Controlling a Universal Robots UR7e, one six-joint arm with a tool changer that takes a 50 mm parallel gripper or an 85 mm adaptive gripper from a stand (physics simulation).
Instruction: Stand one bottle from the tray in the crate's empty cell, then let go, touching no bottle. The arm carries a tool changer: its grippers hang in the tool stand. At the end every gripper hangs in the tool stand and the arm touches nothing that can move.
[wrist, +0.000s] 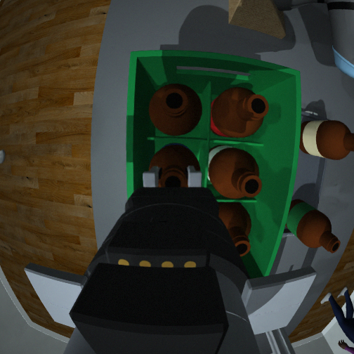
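Note:
The green crate stands upright in the wrist view. Brown bottles stand in its visible cells: back left, back right with a red label, middle left with a blue label, middle right with a white label, and front right, partly covered. The gripper is open; its fingertips show either side of the middle-left bottle's mouth, with gaps. The gripper body hides the front-left cell. Two bottles lie right of the crate, one cream-labelled, one green-labelled, on the partly visible grey tray.
A wooden block stands behind the crate. A grey and blue robot part is at the top right. Pale plates flank the gripper body. Wood floor lies beyond the grey table's left edge. The tool stand cannot be made out.

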